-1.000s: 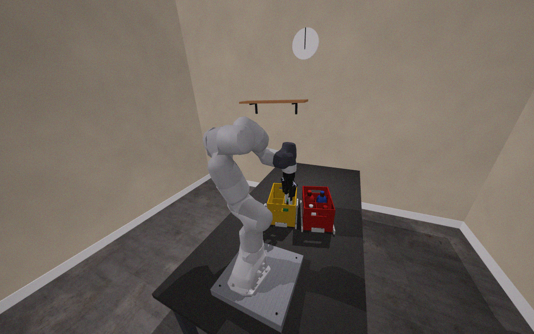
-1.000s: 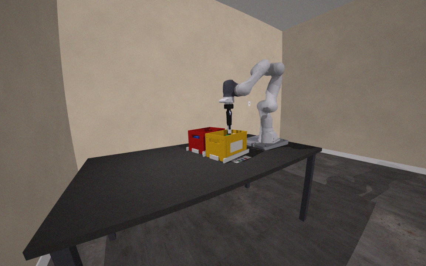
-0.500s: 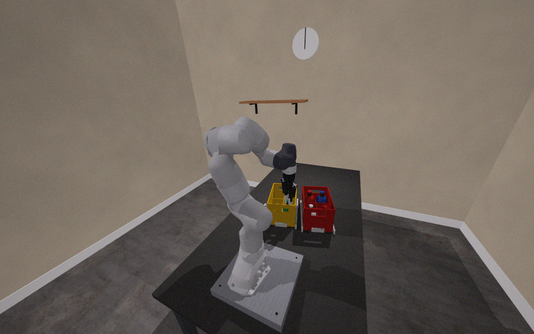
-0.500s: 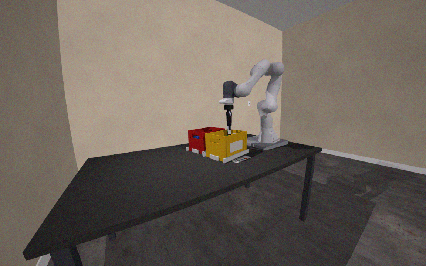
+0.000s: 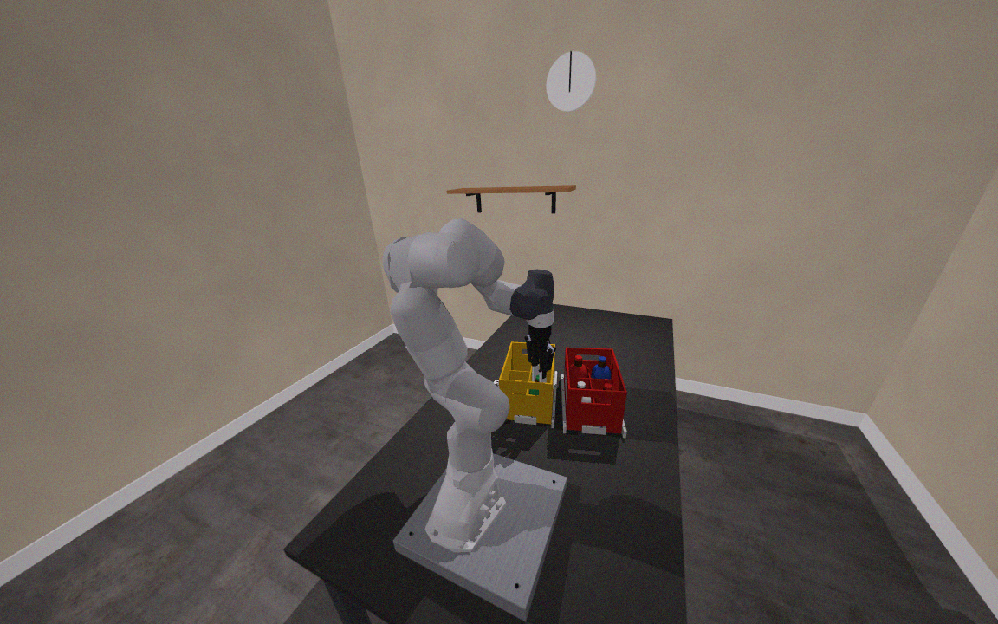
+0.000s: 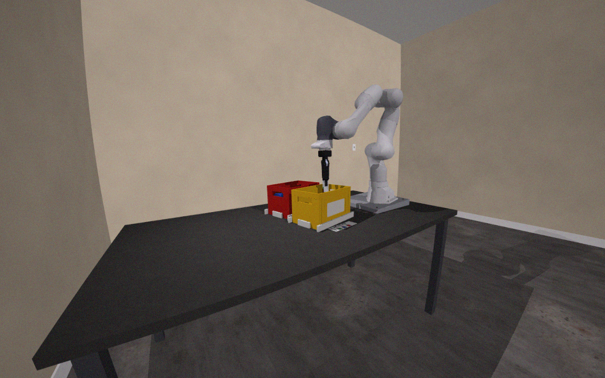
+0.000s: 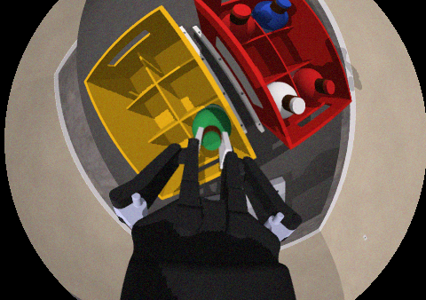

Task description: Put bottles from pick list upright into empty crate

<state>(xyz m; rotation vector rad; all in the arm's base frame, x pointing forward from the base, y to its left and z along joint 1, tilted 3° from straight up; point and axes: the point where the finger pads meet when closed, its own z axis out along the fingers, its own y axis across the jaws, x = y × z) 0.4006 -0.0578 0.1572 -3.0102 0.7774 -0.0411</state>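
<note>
Right now my hand is 21 cm short of the blue-labelled bottle, 19 cm to the left of it and 9 cm above it. From my hand the other things lie so: green-labelled bottle 8 cm below; then white-capped bottle 2 cm ahead, 15 cm to the right, 9 cm below; then yellow crate 7 cm ahead, 6 cm to the left, 9 cm below.
</note>
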